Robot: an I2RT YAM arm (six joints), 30 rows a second.
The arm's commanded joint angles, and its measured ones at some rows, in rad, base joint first. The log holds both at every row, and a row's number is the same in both.
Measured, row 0: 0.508 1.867 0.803 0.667 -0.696 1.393
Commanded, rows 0 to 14: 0.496 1.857 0.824 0.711 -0.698 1.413; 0.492 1.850 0.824 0.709 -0.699 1.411; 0.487 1.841 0.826 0.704 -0.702 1.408; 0.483 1.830 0.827 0.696 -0.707 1.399; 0.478 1.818 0.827 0.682 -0.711 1.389; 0.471 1.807 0.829 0.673 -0.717 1.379; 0.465 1.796 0.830 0.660 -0.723 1.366; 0.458 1.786 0.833 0.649 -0.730 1.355; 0.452 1.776 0.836 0.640 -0.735 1.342; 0.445 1.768 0.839 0.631 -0.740 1.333; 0.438 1.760 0.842 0.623 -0.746 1.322; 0.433 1.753 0.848 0.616 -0.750 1.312; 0.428 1.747 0.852 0.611 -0.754 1.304; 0.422 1.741 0.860 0.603 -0.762 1.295; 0.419 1.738 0.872 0.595 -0.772 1.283
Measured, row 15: 0.432 1.776 0.835 0.617 -0.739 1.329
